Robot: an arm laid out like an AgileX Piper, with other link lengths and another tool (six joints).
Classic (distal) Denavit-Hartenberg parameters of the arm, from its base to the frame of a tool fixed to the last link. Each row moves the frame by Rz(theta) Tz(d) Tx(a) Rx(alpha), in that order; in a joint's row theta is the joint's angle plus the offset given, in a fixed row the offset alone. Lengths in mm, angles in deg.
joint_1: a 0, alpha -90, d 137.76, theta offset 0
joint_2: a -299.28, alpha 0, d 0, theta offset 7.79
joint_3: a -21.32, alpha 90, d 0, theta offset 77.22
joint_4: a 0, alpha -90, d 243.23, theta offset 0
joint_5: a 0, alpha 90, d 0, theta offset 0
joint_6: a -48.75, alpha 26, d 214.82, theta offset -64.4
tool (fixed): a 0, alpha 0, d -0.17, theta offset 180
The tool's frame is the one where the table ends.
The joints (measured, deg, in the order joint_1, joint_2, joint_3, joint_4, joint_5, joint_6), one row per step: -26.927, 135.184, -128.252, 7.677, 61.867, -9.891; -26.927, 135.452, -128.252, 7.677, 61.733, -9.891; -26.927, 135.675, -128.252, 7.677, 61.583, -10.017; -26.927, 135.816, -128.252, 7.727, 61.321, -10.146; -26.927, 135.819, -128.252, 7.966, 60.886, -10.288; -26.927, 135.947, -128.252, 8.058, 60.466, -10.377; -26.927, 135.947, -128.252, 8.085, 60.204, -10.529; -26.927, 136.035, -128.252, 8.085, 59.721, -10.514; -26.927, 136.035, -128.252, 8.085, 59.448, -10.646; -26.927, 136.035, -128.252, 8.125, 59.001, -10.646; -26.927, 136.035, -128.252, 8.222, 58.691, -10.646; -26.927, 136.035, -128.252, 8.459, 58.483, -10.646
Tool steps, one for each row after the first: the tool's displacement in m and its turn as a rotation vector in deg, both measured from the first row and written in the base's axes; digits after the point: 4 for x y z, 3 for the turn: 0.0004, -0.0003, -0.0025, 0.061, 0.121, -0.018; 0.0008, -0.0005, -0.0046, 0.037, 0.199, 0.074; 0.0016, -0.0007, -0.0055, -0.031, 0.084, 0.152; 0.0030, -0.0007, -0.0045, -0.079, -0.391, 0.208; 0.0043, -0.0012, -0.0050, -0.170, -0.680, 0.224; 0.0050, -0.0015, -0.0045, -0.335, -0.907, 0.321; 0.0063, -0.0023, -0.0045, -0.509, -1.255, 0.240; 0.0070, -0.0027, -0.0040, -0.695, -1.481, 0.318; 0.0083, -0.0034, -0.0031, -0.864, -1.892, 0.253; 0.0093, -0.0036, -0.0024, -0.921, -2.208, 0.203; 0.0102, -0.0034, -0.0017, -0.805, -2.497, 0.157
